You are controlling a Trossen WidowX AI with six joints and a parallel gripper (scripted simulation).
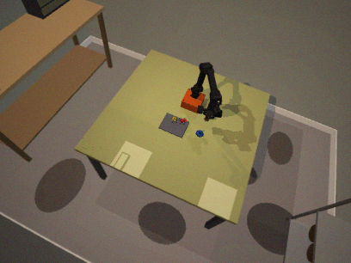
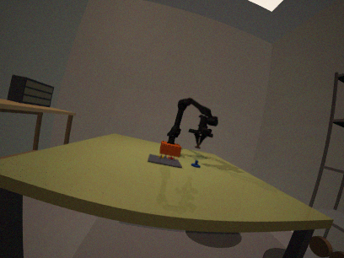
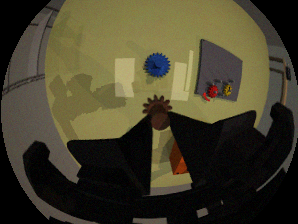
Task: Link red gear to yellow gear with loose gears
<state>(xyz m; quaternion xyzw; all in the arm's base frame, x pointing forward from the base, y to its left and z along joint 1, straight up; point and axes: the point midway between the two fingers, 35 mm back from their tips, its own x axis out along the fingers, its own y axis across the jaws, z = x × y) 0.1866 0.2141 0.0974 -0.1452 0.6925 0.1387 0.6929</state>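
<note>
Right now the red gear is 60 mm ahead of my gripper tip, 180 mm to the right of it and 130 mm below it. The rest, counted from my gripper tip: blue gear (80 mm ahead, 130 mm below); grey board (130 mm ahead, 210 mm to the right, 140 mm below); yellow gear (90 mm ahead, 240 mm to the right, 130 mm below).
</note>
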